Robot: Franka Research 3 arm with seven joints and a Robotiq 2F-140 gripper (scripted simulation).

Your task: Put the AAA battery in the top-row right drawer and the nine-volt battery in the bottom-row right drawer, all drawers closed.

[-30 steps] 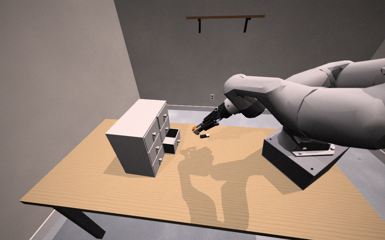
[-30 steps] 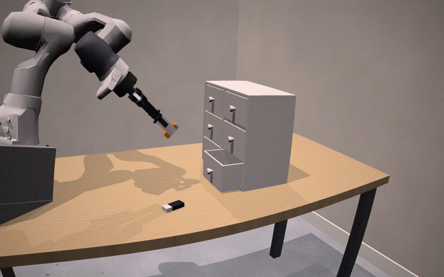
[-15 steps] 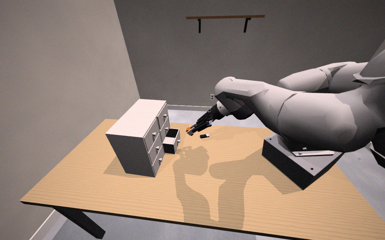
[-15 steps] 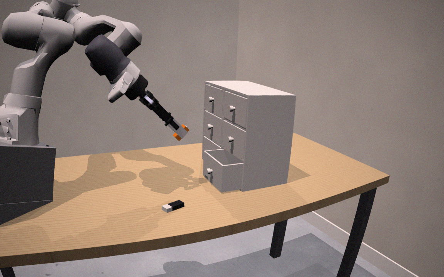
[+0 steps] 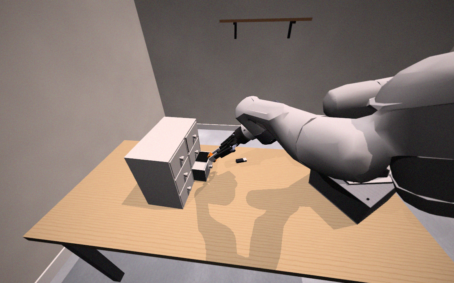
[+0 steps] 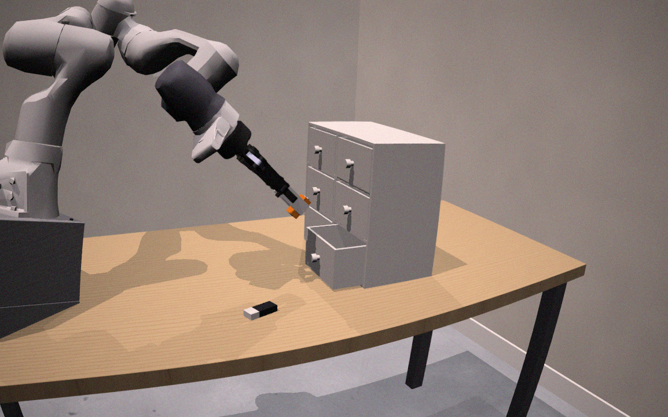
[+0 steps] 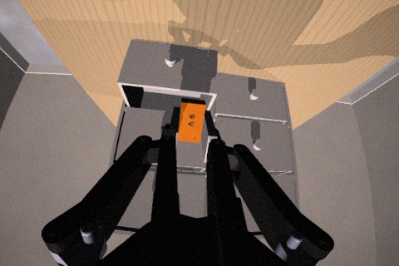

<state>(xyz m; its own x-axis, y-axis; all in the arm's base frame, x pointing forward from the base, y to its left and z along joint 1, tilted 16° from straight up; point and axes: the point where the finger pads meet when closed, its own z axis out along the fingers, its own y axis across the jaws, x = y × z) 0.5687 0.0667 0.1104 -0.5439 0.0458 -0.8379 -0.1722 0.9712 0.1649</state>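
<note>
Now: hand 170 mm short of the AAA battery, 40 mm below it and 20 mm to the right of it. From my hand the other things lie so: orange nine-volt battery 20 mm ahead, 10 mm below.
</note>
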